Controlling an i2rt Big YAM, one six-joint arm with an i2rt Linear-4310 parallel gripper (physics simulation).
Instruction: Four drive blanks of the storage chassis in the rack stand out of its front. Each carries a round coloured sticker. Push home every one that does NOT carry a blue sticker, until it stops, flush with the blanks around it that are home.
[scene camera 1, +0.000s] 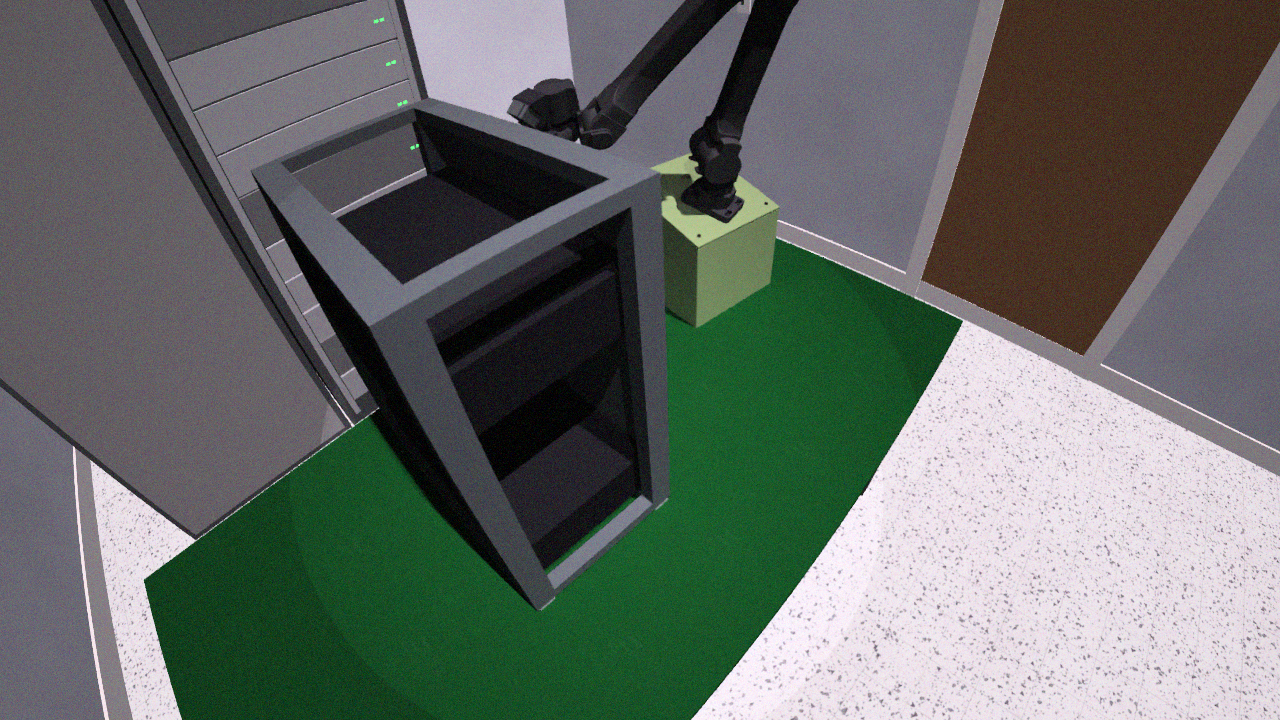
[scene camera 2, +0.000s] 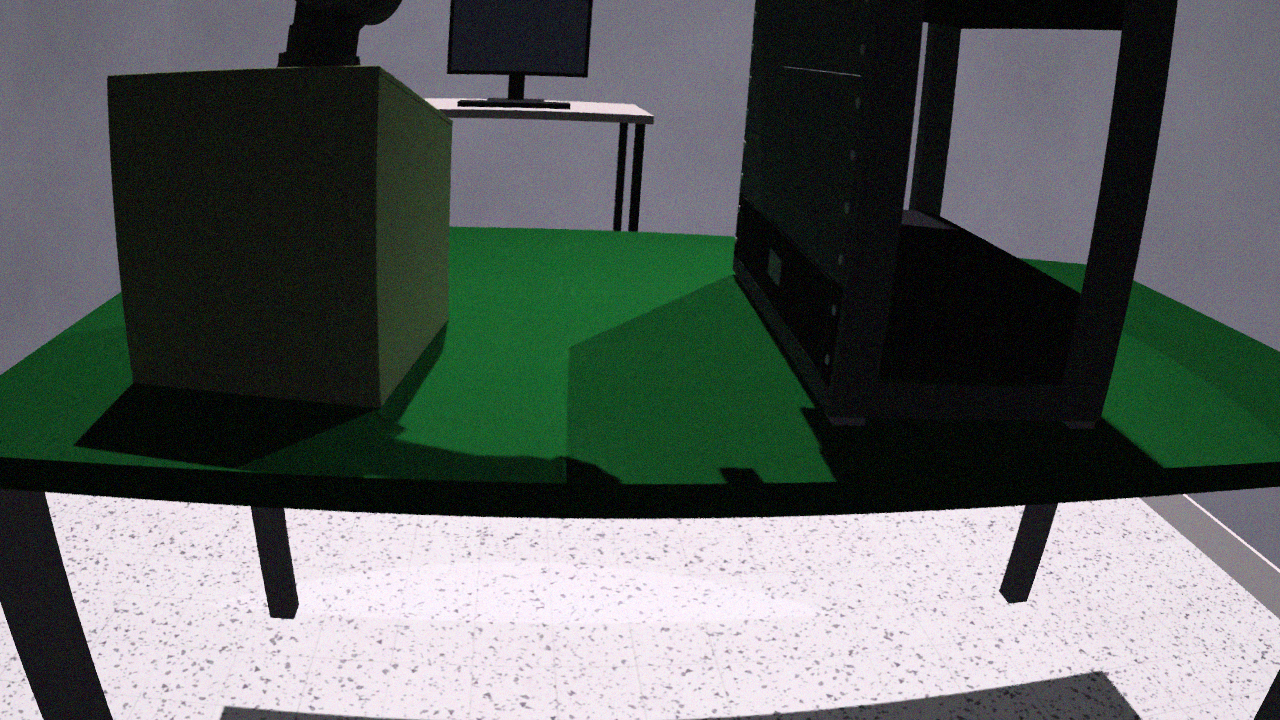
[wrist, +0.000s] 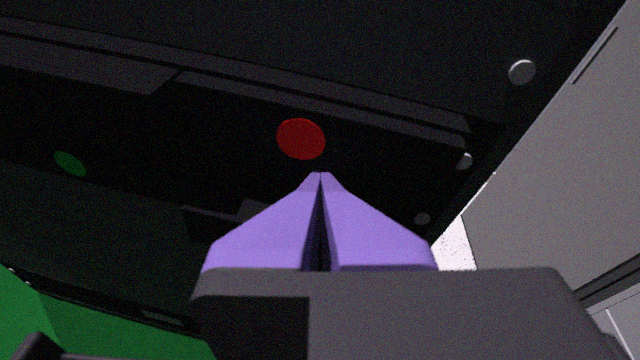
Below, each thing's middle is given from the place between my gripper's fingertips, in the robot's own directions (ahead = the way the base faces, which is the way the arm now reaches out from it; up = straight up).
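Looking at the rack (scene camera 1: 506, 312), I find that my hand is 140 mm above it, while also being 180 mm short of it and 140 mm to the right of it.
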